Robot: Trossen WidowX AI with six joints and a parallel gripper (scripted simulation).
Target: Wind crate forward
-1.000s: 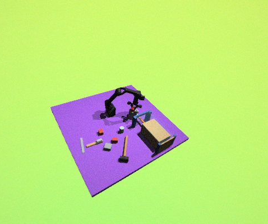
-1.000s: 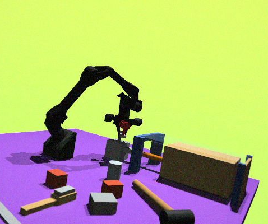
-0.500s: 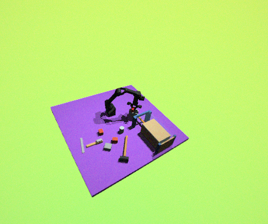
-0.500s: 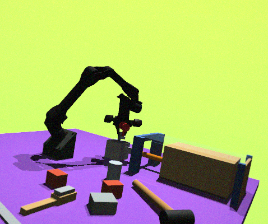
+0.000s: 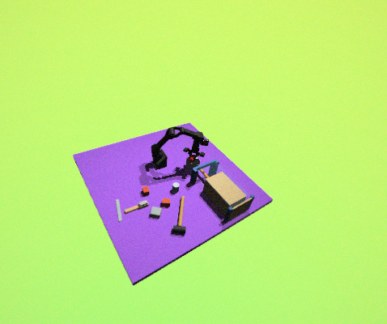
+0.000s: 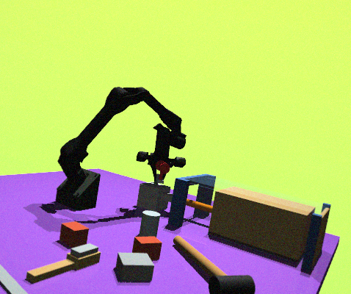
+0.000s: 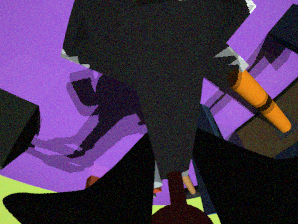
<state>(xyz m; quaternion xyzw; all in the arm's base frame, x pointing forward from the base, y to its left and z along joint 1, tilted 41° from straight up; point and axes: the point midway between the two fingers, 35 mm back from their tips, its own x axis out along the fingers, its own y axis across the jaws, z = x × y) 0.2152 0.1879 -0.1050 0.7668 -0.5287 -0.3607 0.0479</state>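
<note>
My gripper tip is now 5 cm below the red knob, 3 cm to the left of it and 2 cm short of it. From my gripper tip the other things lie so: grey winch: 9 cm below, 6 cm behind, 4 cm to the left; grey block: 49 cm to the right, 26 cm ahead, 10 cm below; winch handle: 2 cm above.
</note>
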